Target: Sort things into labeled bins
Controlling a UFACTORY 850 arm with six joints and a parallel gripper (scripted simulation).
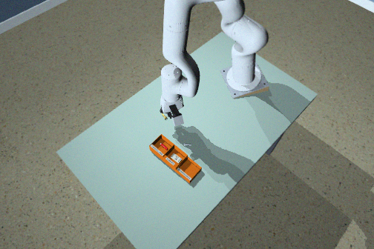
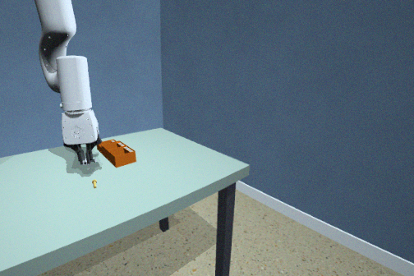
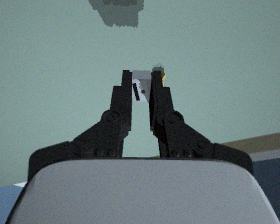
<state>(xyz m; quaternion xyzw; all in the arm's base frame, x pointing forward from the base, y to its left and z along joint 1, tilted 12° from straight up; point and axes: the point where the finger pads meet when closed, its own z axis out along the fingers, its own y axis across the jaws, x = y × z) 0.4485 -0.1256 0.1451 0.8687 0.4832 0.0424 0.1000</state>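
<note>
Right now the orange bin row is 150 mm ahead of my hand, 140 mm to the left of it and 60 mm below it. The rest, counted from my hand: grey bolt (60 mm ahead, 130 mm to the left, 80 mm below); then brass bolt (50 mm to the right, 80 mm below); then grey piece (10 mm below).
</note>
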